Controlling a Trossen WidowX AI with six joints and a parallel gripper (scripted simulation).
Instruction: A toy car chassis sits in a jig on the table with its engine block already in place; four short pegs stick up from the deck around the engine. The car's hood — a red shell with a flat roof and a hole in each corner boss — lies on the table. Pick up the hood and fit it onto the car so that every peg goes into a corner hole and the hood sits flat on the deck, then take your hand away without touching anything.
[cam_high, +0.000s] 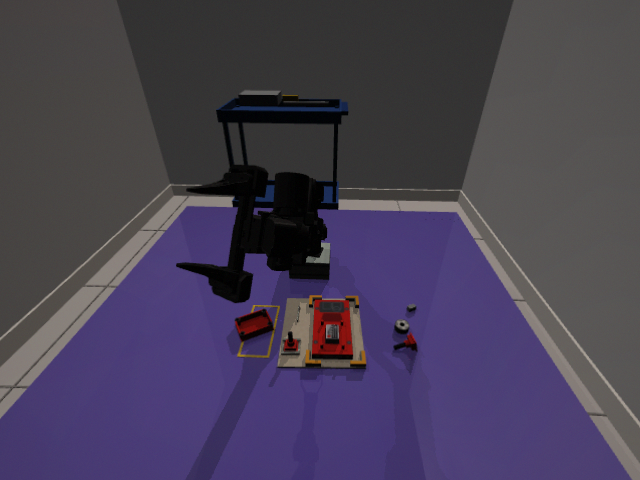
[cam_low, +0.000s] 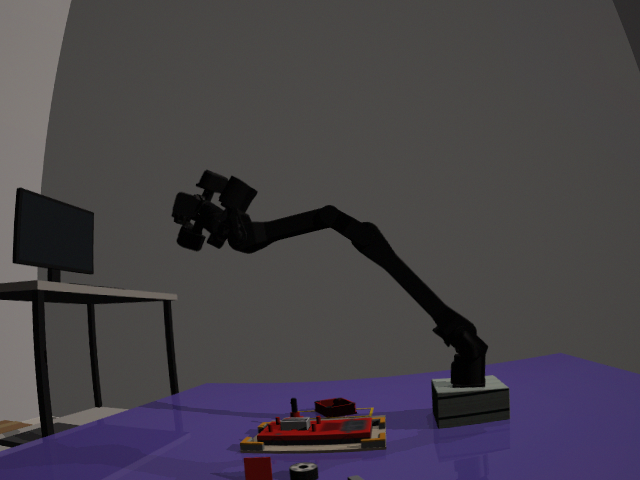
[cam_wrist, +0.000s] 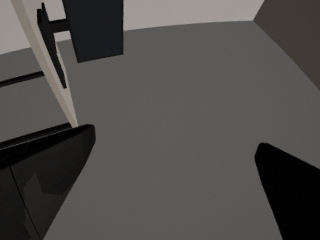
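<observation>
Now: gripper tip 52 cm above the red hood, 30 cm past it and 11 cm to the left of it. Round my gripper tip: black wheel (52 cm below, 40 cm behind, 31 cm to the left); then grey engine block (51 cm below, 31 cm behind, 13 cm to the left).
</observation>
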